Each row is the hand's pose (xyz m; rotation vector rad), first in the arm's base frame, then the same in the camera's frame.
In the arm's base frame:
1: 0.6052 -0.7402 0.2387 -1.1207 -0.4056 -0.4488
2: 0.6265 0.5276 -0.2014 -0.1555 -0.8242 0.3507
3: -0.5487 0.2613 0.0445 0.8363 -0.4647 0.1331
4: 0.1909 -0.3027 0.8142 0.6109 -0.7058 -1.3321
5: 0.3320 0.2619 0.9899 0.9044 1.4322 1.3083
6: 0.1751 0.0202 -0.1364 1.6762 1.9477 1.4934
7: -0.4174 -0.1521 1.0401 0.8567 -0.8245 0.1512
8: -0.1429 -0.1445 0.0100 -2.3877 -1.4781 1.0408
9: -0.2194 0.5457 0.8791 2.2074 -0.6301 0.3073
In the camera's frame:
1: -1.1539 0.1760 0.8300 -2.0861 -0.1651 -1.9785
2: -0.0079 -0.2986 0.3172 -1.6237 -0.8094 -0.7472
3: -0.3483 0.6431 -0.3968 -0.5478 -1.2643 -0.7448
4: -0.6576 0.8409 0.7533 -0.4701 -2.2491 -1.8414
5: -0.0569 0.8389 0.8466 0.6024 0.4962 -0.2194
6: -0.5387 0.0777 0.1118 1.3594 0.5253 0.2988
7: -0.5331 1.3787 0.3805 -0.7472 -1.5022 -0.5219
8: -0.7047 0.4035 -0.0145 2.6289 -0.8724 -0.5327
9: 0.1350 1.0661 0.2913 0.4897 -1.7235 0.2799

